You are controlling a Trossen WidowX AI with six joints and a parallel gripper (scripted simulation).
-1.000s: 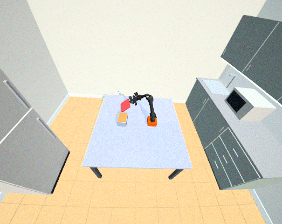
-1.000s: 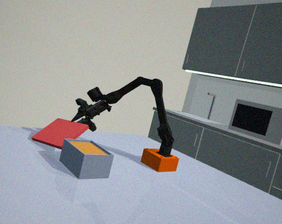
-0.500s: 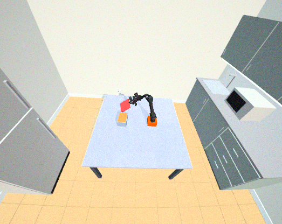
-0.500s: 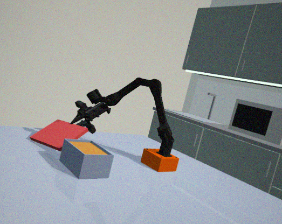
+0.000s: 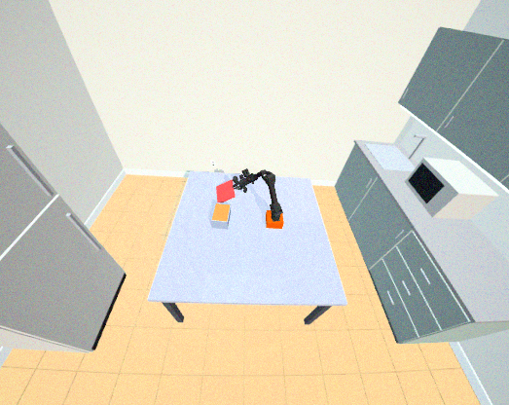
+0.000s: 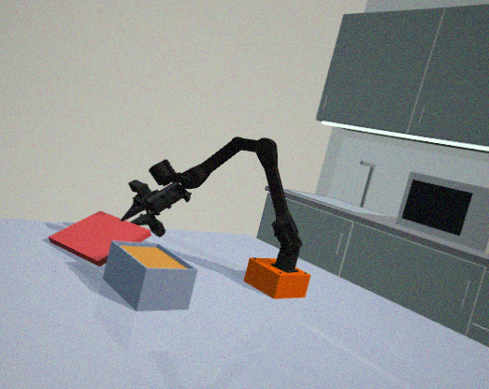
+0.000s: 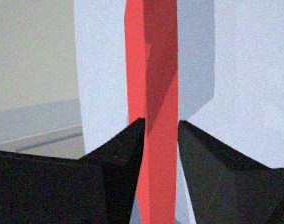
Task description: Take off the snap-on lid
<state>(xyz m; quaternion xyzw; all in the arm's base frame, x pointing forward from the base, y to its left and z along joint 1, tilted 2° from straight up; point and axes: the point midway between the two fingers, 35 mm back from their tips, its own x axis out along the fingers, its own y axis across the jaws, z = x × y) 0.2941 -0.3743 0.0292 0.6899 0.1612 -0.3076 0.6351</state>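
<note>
My gripper tip is now 70 mm short of the red lid and 30 mm above it. Also, from my gripper tip: grey storage box 120 mm ahead, 290 mm to the left, 40 mm below.
</note>
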